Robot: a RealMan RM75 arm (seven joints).
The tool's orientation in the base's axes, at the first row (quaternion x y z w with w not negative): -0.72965 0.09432 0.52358 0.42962
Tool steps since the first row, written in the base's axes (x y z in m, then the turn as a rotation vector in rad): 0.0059 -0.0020 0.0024 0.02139 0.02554 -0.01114; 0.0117 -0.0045 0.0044 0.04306 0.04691 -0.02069; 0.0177 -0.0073 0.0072 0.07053 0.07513 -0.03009; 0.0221 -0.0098 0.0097 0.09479 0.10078 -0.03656; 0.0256 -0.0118 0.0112 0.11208 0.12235 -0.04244; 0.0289 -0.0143 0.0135 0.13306 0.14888 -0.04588; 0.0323 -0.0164 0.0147 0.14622 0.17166 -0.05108
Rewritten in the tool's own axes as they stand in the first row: -0.0001 -0.0035 -0.0057 0.02667 -0.02234 0.00484; 0.0000 -0.0064 -0.0116 0.05082 -0.04313 0.00634; -0.0007 -0.0097 -0.0180 0.07949 -0.07160 0.00883; -0.0017 -0.0121 -0.0230 0.10350 -0.09817 0.01141; -0.0020 -0.0137 -0.0270 0.12270 -0.11844 0.01574; -0.0033 -0.0153 -0.0312 0.14300 -0.14522 0.02095; -0.0035 -0.0167 -0.0352 0.16022 -0.16417 0.02892
